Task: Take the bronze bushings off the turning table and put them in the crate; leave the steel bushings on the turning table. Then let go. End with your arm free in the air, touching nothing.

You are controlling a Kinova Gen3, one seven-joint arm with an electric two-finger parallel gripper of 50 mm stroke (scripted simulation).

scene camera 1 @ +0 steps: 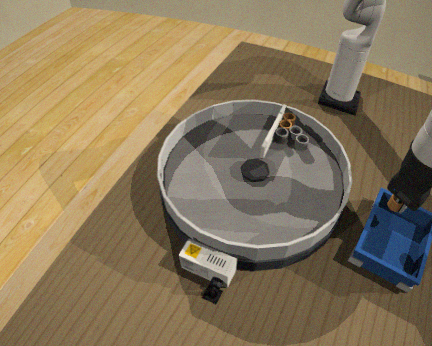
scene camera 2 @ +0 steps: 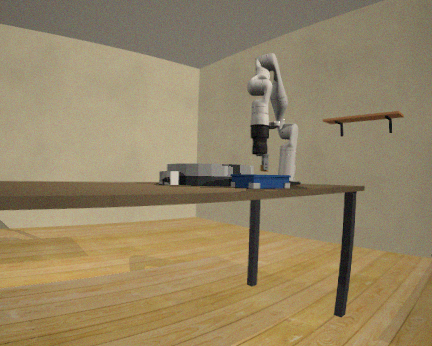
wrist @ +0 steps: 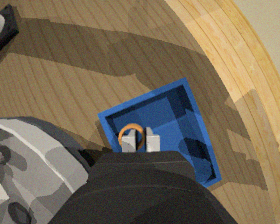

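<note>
You'd see my gripper (wrist: pixel 141 135) here, and there's a blue crate (wrist: pixel 171 112) as well.
</note>
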